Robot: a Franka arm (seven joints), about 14 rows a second.
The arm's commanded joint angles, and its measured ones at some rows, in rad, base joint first. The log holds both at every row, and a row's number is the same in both.
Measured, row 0:
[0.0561, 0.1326, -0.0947, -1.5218, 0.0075, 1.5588, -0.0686]
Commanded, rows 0 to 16:
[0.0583, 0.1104, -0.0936, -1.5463, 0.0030, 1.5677, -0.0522]
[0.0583, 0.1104, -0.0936, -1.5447, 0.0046, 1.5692, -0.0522]
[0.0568, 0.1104, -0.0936, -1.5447, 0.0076, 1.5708, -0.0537]
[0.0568, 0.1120, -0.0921, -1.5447, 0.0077, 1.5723, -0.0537]
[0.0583, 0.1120, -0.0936, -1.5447, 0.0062, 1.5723, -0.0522]
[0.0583, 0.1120, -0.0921, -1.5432, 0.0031, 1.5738, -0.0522]
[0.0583, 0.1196, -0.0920, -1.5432, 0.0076, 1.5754, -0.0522]
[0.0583, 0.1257, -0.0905, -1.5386, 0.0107, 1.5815, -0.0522]
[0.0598, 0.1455, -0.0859, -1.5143, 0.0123, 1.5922, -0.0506]
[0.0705, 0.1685, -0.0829, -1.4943, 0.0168, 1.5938, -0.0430]
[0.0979, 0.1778, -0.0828, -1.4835, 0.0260, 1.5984, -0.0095]
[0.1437, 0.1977, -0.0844, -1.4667, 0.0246, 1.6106, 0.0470]
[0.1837, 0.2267, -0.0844, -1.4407, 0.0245, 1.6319, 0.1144]
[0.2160, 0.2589, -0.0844, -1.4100, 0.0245, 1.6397, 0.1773]
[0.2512, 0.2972, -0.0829, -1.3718, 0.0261, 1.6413, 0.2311]
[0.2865, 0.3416, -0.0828, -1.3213, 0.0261, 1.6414, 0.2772]
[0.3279, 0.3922, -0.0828, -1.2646, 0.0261, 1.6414, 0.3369]
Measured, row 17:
[0.2695, 0.2794, -0.0740, -1.4110, 0.0212, 1.6595, 0.2384]
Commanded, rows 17 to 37:
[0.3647, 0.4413, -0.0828, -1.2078, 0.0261, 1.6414, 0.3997]
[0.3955, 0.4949, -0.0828, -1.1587, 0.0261, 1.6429, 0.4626]
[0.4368, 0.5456, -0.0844, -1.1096, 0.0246, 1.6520, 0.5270]
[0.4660, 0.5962, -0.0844, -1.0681, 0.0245, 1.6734, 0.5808]
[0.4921, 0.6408, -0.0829, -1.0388, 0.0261, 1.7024, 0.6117]
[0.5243, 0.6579, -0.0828, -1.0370, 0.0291, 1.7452, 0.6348]
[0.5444, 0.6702, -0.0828, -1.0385, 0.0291, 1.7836, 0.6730]
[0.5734, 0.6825, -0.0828, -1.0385, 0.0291, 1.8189, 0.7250]
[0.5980, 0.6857, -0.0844, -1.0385, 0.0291, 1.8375, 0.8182]
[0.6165, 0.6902, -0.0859, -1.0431, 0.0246, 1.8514, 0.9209]
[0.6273, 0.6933, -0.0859, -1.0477, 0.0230, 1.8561, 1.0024]
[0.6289, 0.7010, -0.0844, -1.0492, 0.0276, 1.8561, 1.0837]
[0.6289, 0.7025, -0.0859, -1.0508, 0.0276, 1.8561, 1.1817]
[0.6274, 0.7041, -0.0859, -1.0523, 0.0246, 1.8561, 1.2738]
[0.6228, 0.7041, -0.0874, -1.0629, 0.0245, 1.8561, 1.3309]
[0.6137, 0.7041, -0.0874, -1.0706, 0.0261, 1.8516, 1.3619]
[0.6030, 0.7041, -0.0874, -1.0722, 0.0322, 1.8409, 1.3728]
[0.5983, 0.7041, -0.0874, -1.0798, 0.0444, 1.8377, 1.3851]
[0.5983, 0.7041, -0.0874, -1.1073, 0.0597, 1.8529, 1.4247]
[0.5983, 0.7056, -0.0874, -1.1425, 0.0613, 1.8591, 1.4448]
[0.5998, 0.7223, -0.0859, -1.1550, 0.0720, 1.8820, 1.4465]
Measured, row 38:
[0.5997, 0.7143, -0.0918, -1.1079, 0.0481, 1.8548, 1.3999]
